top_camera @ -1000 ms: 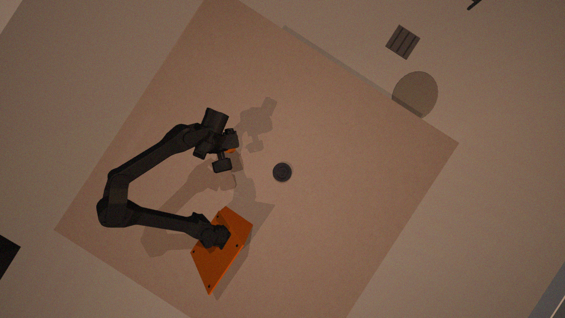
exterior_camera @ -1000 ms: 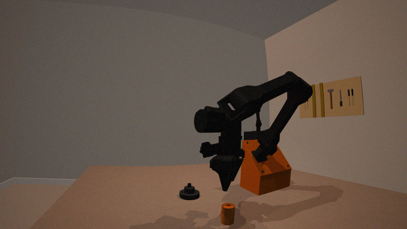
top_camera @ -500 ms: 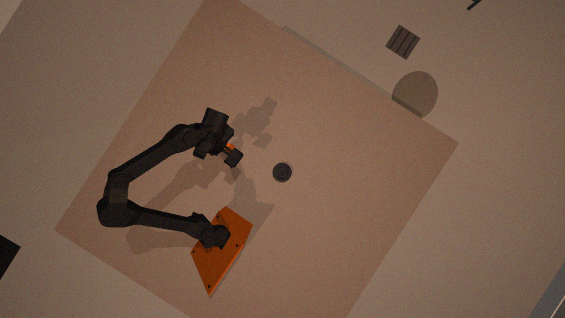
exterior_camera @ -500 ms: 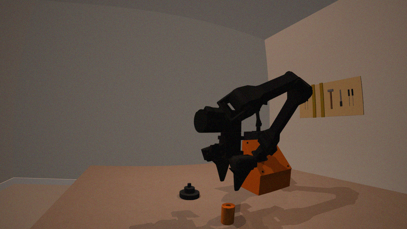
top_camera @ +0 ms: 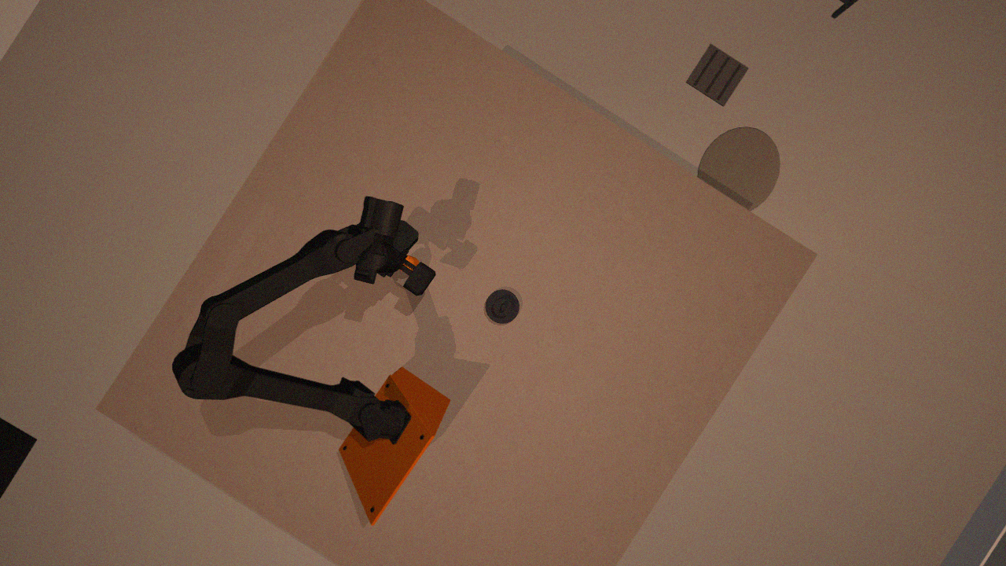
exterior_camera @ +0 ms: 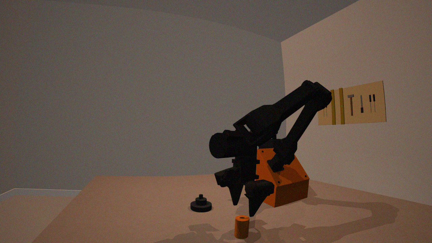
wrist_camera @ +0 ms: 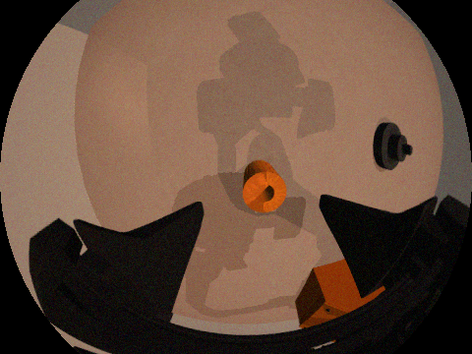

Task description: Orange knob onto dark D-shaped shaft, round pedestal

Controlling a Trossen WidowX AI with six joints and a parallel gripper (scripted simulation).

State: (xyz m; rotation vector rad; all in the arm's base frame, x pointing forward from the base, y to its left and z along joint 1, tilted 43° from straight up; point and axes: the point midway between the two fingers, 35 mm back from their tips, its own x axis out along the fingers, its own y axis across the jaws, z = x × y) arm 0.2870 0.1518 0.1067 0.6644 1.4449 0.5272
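Right now the orange knob is 60 mm below my gripper tip. Also, from my gripper tip: round pedestal (250 mm to the right, 60 mm below, 30 mm ahead).
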